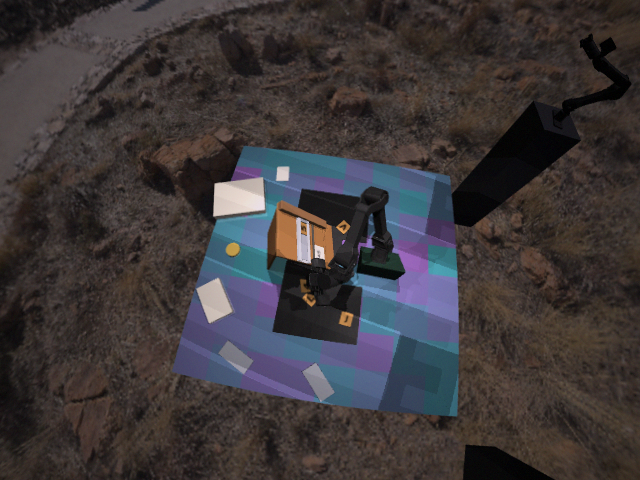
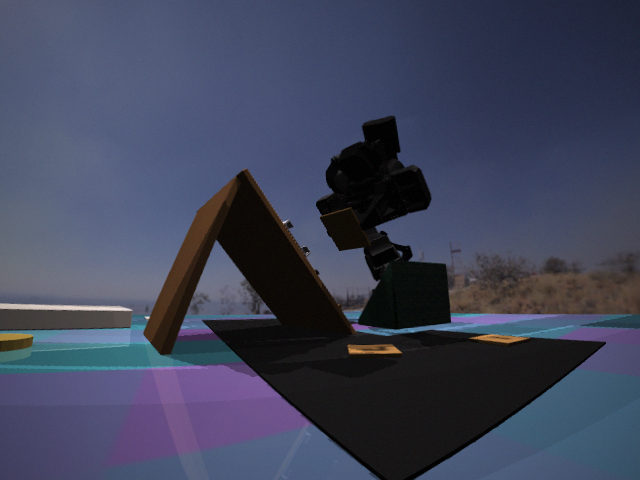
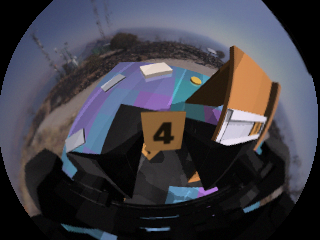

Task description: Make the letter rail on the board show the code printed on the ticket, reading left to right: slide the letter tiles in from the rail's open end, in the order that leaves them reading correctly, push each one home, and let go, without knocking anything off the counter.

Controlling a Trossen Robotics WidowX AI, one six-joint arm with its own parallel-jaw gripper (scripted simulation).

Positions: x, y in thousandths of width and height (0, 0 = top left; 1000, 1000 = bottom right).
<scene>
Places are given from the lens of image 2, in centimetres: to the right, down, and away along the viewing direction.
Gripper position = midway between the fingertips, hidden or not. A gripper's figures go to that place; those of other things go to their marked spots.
my gripper (image 2: 538, 482): 3, -1, 35
letter tile (image 2: 537, 472): 3, -2, 34
</scene>
